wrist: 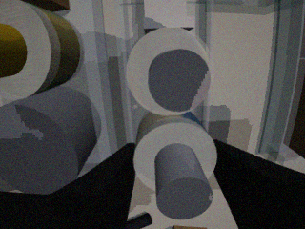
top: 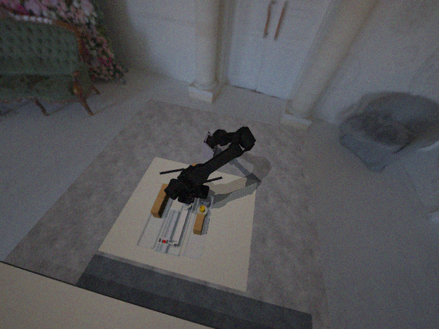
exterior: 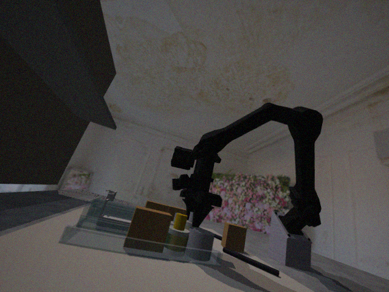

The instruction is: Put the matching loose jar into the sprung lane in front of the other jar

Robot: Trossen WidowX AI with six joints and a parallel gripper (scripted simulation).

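My gripper tip is 8 cm to the right of the large grey cylinder and 1 cm above it. From my gripper tip the other things lie so: clear lane (15 cm ahead, 2 cm to the right, 2 cm below); then red mark (23 cm ahead, 3 cm to the right, 3 cm above).
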